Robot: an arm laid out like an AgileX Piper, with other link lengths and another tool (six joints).
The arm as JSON. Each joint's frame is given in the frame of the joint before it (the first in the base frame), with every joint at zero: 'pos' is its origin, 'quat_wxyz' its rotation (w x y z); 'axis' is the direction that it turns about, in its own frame. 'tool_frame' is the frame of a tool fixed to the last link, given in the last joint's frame.
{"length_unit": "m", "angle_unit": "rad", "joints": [
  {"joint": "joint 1", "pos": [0.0, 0.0, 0.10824], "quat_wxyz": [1.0, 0.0, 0.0, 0.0], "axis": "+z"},
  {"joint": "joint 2", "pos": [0.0, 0.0, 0.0], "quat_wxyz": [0.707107, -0.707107, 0.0, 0.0], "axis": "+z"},
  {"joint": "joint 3", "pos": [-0.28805, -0.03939, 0.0], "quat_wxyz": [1.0, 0.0, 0.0, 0.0], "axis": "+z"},
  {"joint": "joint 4", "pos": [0.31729, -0.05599, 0.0], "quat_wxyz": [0.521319, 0.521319, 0.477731, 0.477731], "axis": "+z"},
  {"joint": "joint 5", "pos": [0.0, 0.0, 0.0], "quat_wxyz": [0.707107, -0.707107, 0.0, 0.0], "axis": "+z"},
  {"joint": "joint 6", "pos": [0.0, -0.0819, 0.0], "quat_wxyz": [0.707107, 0.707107, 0.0, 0.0], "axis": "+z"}
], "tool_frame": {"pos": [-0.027, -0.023, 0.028], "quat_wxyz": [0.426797, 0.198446, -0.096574, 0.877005]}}
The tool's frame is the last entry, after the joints.
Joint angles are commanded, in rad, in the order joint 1, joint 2, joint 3, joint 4, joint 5, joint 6. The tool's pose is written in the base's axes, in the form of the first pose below.
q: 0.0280, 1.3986, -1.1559, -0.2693, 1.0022, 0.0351
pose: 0.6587 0.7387 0.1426 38.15; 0.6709 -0.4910 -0.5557 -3.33; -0.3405 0.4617 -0.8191 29.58; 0 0 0 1
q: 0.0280, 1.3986, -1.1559, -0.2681, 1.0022, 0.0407
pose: 0.6626 0.7357 0.1407 38.14; 0.6687 -0.4964 -0.5536 -3.34; -0.3374 0.4608 -0.8208 29.58; 0 0 0 1
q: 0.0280, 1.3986, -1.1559, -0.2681, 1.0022, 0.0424
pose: 0.6637 0.7348 0.1401 38.13; 0.6679 -0.4978 -0.5532 -3.34; -0.3367 0.4608 -0.8212 29.57; 0 0 0 1
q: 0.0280, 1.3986, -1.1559, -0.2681, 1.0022, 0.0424
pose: 0.6637 0.7348 0.1401 38.13; 0.6679 -0.4978 -0.5532 -3.34; -0.3367 0.4608 -0.8212 29.57; 0 0 0 1
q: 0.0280, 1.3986, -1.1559, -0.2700, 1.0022, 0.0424
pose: 0.6635 0.7349 0.1403 38.14; 0.6675 -0.4968 -0.5547 -3.36; -0.3379 0.4617 -0.8201 29.58; 0 0 0 1
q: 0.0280, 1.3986, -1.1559, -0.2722, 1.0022, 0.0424
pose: 0.6633 0.7350 0.1406 38.14; 0.6670 -0.4955 -0.5564 -3.37; -0.3393 0.4628 -0.8189 29.59; 0 0 0 1
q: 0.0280, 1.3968, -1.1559, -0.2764, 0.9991, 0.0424
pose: 0.6640 0.7335 0.1454 38.14; 0.6666 -0.4926 -0.5594 -3.39; -0.3387 0.4684 -0.8160 29.70; 0 0 0 1
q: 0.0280, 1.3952, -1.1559, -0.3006, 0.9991, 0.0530
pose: 0.6693 0.7285 0.1460 38.10; 0.6562 -0.4875 -0.5760 -3.59; -0.3484 0.4813 -0.8043 29.87; 0 0 0 1
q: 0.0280, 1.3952, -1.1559, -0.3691, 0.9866, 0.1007
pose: 0.6958 0.7023 0.1507 38.18; 0.6215 -0.4834 -0.6165 -4.14; -0.3601 0.5226 -0.7728 30.27; 0 0 0 1
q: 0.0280, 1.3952, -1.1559, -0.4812, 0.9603, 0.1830
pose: 0.7395 0.6527 0.1648 38.35; 0.5665 -0.4712 -0.6761 -4.94; -0.3637 0.5933 -0.7182 31.05; 0 0 0 1
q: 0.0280, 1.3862, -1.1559, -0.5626, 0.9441, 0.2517
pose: 0.7766 0.6044 0.1777 38.23; 0.5246 -0.4642 -0.7137 -5.49; -0.3489 0.6474 -0.6776 32.00; 0 0 0 1
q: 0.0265, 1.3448, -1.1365, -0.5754, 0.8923, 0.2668
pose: 0.7909 0.5639 0.2379 37.59; 0.5378 -0.4549 -0.7098 -5.44; -0.2920 0.6893 -0.6631 33.18; 0 0 0 1
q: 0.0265, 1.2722, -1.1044, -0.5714, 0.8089, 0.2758
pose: 0.7971 0.4996 0.3391 36.32; 0.5724 -0.4466 -0.6876 -5.08; -0.1921 0.7422 -0.6420 35.07; 0 0 0 1
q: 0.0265, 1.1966, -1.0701, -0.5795, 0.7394, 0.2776
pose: 0.7907 0.4389 0.4269 34.76; 0.6016 -0.4277 -0.6746 -4.81; -0.1135 0.7902 -0.6022 36.89; 0 0 0 1
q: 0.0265, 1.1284, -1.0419, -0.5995, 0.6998, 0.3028
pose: 0.7923 0.3761 0.4804 33.09; 0.6082 -0.4254 -0.6701 -4.78; -0.0477 0.8232 -0.5658 38.43; 0 0 0 1
